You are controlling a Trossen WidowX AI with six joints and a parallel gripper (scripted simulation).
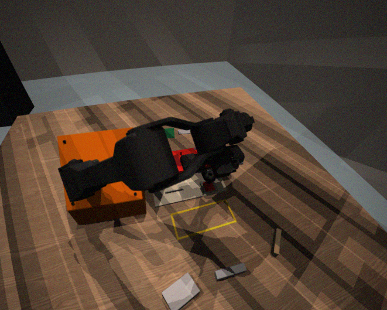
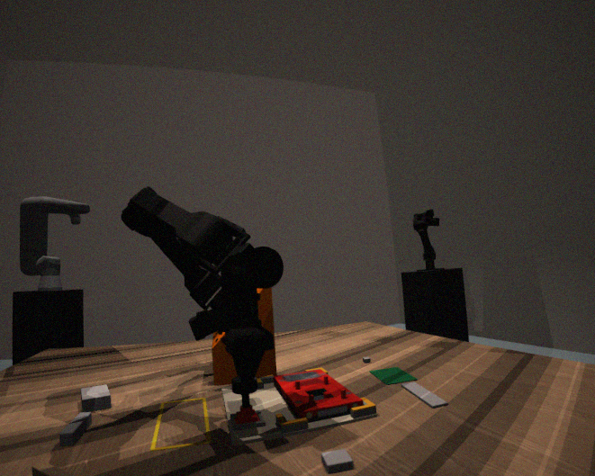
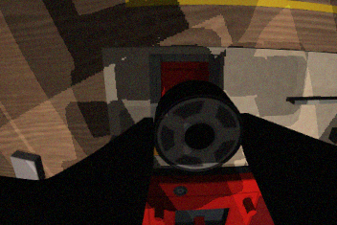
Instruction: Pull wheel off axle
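The upright axle is 3 cm below my gripper tip. Also, from my gripper tip: wooden stick 23 cm to the right, 14 cm ahead, 5 cm below; then wheel right at my gripper tip; then green tile 32 cm to the left, 12 cm behind, 6 cm below.
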